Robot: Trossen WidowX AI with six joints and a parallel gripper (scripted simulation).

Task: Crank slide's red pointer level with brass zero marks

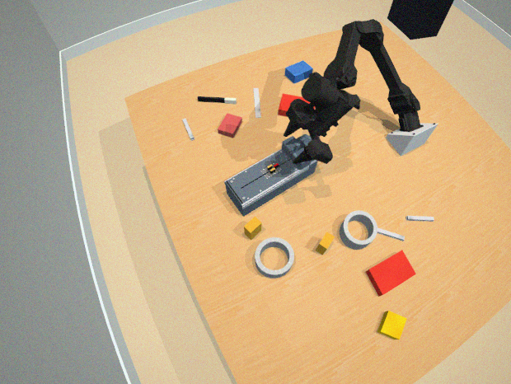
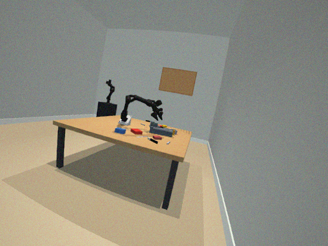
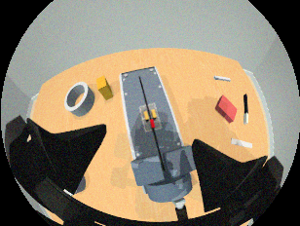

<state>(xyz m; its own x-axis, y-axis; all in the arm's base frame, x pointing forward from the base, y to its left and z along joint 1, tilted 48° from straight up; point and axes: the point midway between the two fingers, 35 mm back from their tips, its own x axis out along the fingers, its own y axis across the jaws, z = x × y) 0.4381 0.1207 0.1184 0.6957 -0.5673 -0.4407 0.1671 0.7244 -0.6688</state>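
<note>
Now: gripper tip 130 mm past the dark crank handle, 50 mm to the left of it and 40 mm above it. The rest, counted from my gripper tip: red block: 90 mm ahead, 250 mm to the right, 140 mm below; red pointer: 30 mm ahead, 70 mm below; black marker: 80 mm ahead, 370 mm to the right, 140 mm below.
</note>
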